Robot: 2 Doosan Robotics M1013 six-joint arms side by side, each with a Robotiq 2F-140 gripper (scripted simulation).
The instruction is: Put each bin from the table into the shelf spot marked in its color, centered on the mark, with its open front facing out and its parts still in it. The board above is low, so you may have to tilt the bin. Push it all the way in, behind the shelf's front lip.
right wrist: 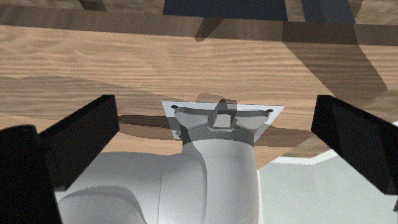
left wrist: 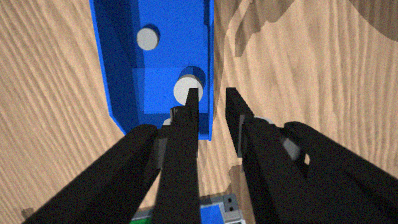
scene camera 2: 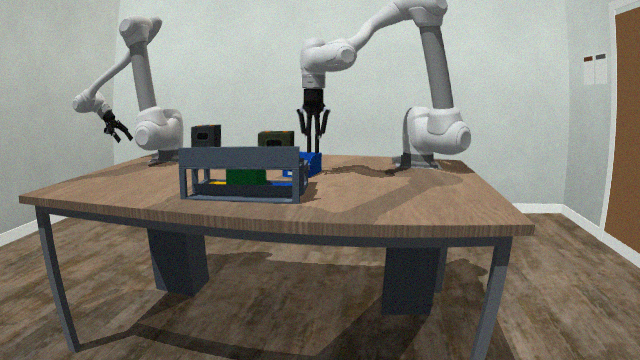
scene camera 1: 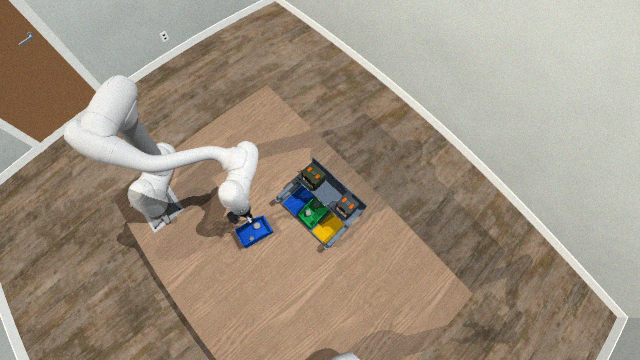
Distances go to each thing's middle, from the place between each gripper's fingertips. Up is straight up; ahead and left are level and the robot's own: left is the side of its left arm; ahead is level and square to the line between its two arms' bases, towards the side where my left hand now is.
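Labels:
With the blue bin (left wrist: 138,83) as the reference, my left hand (scene camera 2: 313,152) is 80 mm above it, 30 mm past it and 40 mm to the left of it.
From my right hand I see the same blue bin 8 cm below, 32 cm ahead and 112 cm to the left. Going by its middle, the bin is nearer to my left hand than to my right hand.

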